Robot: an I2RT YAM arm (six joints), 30 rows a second.
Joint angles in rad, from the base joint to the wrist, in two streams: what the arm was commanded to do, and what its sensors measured. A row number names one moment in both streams.
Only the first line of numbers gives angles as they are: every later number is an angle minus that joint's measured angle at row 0.
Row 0, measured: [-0.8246 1.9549 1.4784 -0.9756 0.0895 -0.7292]
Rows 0 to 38, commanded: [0.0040 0.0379 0.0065 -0.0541 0.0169 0.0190]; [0.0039 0.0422 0.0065 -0.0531 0.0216 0.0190]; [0.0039 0.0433 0.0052 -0.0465 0.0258 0.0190]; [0.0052 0.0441 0.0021 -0.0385 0.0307 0.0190]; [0.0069 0.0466 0.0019 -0.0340 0.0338 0.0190]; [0.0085 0.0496 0.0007 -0.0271 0.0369 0.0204]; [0.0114 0.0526 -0.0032 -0.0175 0.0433 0.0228]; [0.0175 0.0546 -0.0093 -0.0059 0.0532 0.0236]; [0.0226 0.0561 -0.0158 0.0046 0.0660 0.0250]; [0.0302 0.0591 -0.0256 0.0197 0.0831 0.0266]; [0.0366 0.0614 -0.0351 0.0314 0.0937 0.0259]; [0.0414 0.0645 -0.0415 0.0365 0.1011 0.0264]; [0.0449 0.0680 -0.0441 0.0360 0.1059 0.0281]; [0.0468 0.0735 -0.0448 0.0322 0.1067 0.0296]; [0.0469 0.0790 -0.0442 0.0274 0.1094 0.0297]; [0.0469 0.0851 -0.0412 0.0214 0.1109 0.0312]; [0.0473 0.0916 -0.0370 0.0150 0.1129 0.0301]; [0.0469 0.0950 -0.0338 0.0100 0.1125 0.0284]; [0.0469 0.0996 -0.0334 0.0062 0.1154 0.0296]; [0.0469 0.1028 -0.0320 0.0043 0.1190 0.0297]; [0.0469 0.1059 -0.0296 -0.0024 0.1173 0.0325]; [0.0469 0.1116 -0.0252 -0.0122 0.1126 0.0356]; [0.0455 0.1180 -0.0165 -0.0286 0.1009 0.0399]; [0.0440 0.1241 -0.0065 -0.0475 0.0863 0.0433]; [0.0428 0.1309 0.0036 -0.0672 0.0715 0.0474]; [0.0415 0.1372 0.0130 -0.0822 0.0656 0.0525]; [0.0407 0.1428 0.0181 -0.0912 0.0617 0.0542]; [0.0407 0.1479 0.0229 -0.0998 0.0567 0.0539]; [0.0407 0.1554 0.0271 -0.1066 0.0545 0.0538]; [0.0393 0.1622 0.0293 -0.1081 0.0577 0.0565]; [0.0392 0.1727 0.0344 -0.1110 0.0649 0.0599]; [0.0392 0.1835 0.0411 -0.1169 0.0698 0.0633]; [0.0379 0.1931 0.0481 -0.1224 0.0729 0.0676]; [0.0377 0.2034 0.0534 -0.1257 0.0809 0.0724]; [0.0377 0.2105 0.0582 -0.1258 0.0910 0.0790]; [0.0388 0.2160 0.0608 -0.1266 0.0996 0.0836]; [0.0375 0.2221 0.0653 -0.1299 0.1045 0.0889]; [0.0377 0.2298 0.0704 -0.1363 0.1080 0.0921]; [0.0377 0.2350 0.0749 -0.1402 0.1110 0.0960]
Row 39, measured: [0.0470 0.1167 0.1274 -0.1274 0.1075 0.0610]
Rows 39 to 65, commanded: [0.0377 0.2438 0.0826 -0.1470 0.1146 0.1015]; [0.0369 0.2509 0.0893 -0.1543 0.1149 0.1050]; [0.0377 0.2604 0.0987 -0.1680 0.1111 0.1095]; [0.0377 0.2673 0.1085 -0.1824 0.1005 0.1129]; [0.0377 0.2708 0.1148 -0.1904 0.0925 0.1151]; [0.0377 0.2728 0.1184 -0.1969 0.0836 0.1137]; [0.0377 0.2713 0.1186 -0.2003 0.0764 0.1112]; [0.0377 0.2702 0.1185 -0.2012 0.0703 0.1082]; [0.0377 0.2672 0.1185 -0.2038 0.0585 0.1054]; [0.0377 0.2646 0.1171 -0.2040 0.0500 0.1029]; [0.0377 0.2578 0.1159 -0.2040 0.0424 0.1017]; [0.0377 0.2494 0.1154 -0.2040 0.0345 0.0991]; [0.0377 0.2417 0.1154 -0.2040 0.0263 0.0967]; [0.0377 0.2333 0.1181 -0.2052 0.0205 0.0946]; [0.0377 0.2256 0.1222 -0.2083 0.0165 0.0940]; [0.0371 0.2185 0.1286 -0.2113 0.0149 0.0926]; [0.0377 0.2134 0.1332 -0.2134 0.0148 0.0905]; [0.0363 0.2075 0.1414 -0.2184 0.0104 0.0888]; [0.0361 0.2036 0.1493 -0.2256 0.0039 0.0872]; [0.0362 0.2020 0.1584 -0.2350 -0.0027 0.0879]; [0.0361 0.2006 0.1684 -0.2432 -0.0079 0.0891]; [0.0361 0.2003 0.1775 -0.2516 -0.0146 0.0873]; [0.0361 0.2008 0.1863 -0.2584 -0.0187 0.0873]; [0.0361 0.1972 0.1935 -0.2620 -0.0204 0.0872]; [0.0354 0.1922 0.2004 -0.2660 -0.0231 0.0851]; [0.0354 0.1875 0.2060 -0.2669 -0.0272 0.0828]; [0.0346 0.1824 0.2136 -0.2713 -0.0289 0.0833]
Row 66, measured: [0.0382 0.1835 0.1896 -0.2270 0.0156 0.0809]
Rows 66 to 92, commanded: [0.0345 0.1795 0.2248 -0.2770 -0.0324 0.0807]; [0.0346 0.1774 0.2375 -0.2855 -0.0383 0.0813]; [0.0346 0.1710 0.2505 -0.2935 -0.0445 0.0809]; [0.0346 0.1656 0.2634 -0.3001 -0.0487 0.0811]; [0.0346 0.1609 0.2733 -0.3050 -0.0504 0.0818]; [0.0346 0.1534 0.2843 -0.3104 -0.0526 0.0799]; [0.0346 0.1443 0.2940 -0.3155 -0.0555 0.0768]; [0.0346 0.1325 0.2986 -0.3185 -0.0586 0.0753]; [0.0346 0.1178 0.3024 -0.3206 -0.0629 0.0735]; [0.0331 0.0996 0.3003 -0.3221 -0.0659 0.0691]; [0.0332 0.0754 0.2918 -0.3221 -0.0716 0.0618]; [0.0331 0.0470 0.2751 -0.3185 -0.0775 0.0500]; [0.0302 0.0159 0.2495 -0.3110 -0.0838 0.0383]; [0.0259 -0.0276 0.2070 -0.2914 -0.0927 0.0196]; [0.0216 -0.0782 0.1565 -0.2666 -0.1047 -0.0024]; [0.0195 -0.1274 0.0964 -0.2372 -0.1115 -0.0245]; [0.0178 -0.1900 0.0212 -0.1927 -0.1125 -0.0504]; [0.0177 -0.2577 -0.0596 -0.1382 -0.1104 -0.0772]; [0.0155 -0.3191 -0.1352 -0.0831 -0.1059 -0.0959]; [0.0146 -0.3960 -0.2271 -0.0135 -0.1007 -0.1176]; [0.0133 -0.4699 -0.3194 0.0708 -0.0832 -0.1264]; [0.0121 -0.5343 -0.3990 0.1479 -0.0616 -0.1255]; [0.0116 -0.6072 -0.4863 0.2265 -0.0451 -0.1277]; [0.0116 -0.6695 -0.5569 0.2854 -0.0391 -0.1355]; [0.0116 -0.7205 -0.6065 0.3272 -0.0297 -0.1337]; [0.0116 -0.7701 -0.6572 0.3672 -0.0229 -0.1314]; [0.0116 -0.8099 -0.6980 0.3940 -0.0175 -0.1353]
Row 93, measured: [0.0138 -0.7363 -0.6081 0.1789 -0.0500 -0.1076]
